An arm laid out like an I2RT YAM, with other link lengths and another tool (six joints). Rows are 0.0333 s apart.
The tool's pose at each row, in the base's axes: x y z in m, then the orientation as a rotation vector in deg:
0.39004, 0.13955, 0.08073, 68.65, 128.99, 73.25
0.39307, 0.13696, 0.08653, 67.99, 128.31, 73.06
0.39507, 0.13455, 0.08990, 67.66, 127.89, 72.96
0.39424, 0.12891, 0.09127, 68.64, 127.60, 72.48
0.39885, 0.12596, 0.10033, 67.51, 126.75, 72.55
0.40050, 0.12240, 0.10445, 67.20, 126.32, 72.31
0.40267, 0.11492, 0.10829, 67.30, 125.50, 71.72
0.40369, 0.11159, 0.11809, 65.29, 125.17, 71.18
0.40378, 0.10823, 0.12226, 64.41, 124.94, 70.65
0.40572, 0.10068, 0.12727, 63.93, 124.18, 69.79
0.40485, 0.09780, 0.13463, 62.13, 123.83, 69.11
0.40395, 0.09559, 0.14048, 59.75, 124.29, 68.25
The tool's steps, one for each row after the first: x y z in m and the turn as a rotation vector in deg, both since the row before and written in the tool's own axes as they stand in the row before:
-0.00304, 0.00562, -0.00296, -0.51, -0.56, -0.54
-0.00266, 0.00314, -0.00205, -0.30, -0.33, -0.28
-0.00373, -0.00078, -0.00445, 0.27, -0.50, 0.55
-0.00395, 0.00901, -0.00389, -0.85, -0.50, -0.80
-0.00335, 0.00330, -0.00320, -0.25, -0.42, -0.30
-0.00685, 0.00228, -0.00483, -0.24, -0.91, -0.12
-0.00238, 0.00779, -0.00647, -0.56, -0.49, -1.61
-0.00247, 0.00261, -0.00397, -0.18, -0.44, -0.80
-0.00695, 0.00291, -0.00539, -0.24, -1.01, -0.63
-0.00159, 0.00499, -0.00598, -0.45, -0.57, -1.51
-0.00123, 0.00390, -0.00481, -0.07, -0.06, -1.97

